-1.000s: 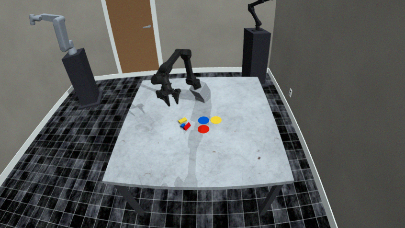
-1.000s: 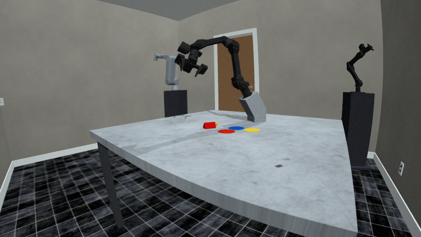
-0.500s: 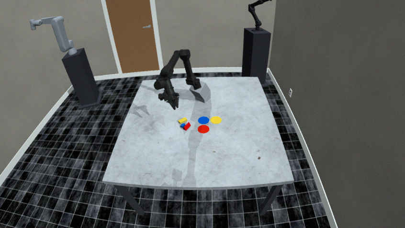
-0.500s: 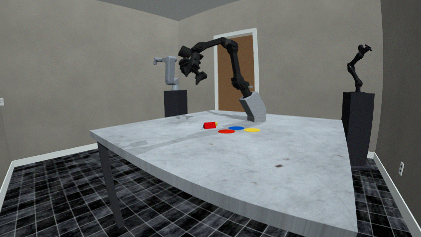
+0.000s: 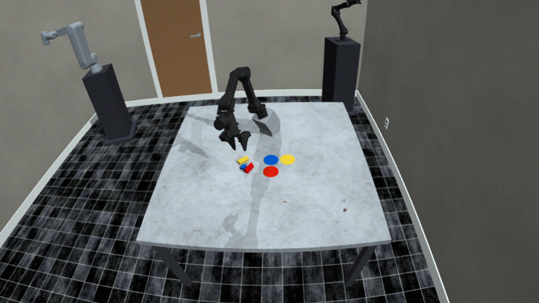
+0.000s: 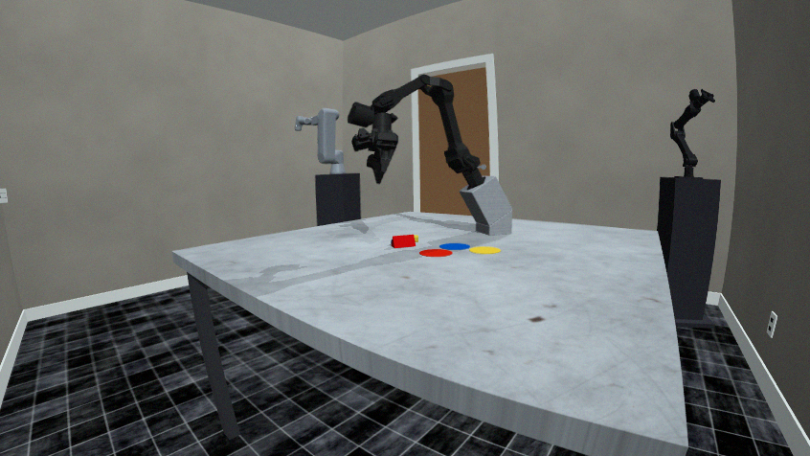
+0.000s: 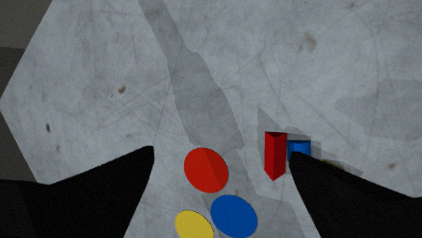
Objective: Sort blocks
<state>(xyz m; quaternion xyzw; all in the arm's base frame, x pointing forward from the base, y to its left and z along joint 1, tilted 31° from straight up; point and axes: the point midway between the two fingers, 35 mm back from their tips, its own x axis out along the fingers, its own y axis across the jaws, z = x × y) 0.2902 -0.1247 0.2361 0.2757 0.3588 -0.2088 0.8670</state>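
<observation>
The red block is 22 cm below my hand, 5 cm behind it and 4 cm to the left of it. Also, from my hand: small blue block (23 cm below, 7 cm behind, 2 cm to the left); yellow block (23 cm below, 12 cm behind, 3 cm to the left); red circle (23 cm below, 16 cm to the left, 1 cm ahead).
</observation>
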